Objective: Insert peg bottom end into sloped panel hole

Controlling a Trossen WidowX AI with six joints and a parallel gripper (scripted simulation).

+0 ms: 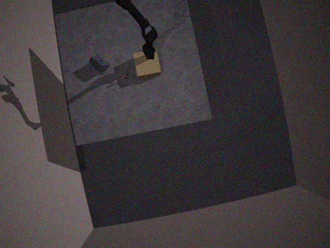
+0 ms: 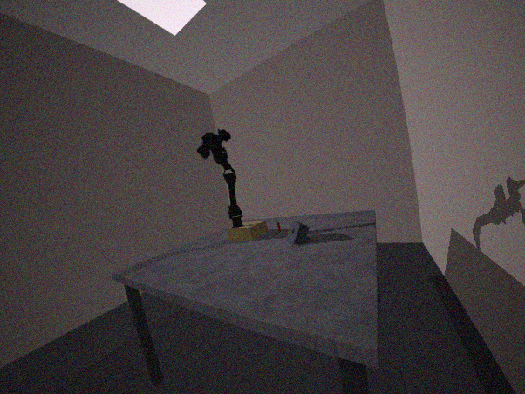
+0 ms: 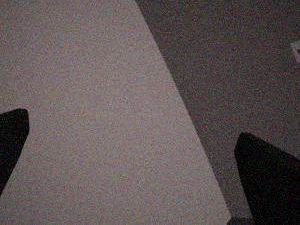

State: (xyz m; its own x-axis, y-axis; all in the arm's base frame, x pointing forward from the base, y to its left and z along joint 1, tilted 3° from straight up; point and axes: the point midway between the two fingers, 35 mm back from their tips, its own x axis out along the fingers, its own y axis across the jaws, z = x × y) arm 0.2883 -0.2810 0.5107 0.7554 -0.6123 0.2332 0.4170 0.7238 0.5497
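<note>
Now: the red square peg 57 cm below my gripper tip, 46 cm to the left of it and 7 cm behind it. Round my gripper tip: dark sloped panel 58 cm below, 33 cm to the left, 16 cm ahead.
</note>
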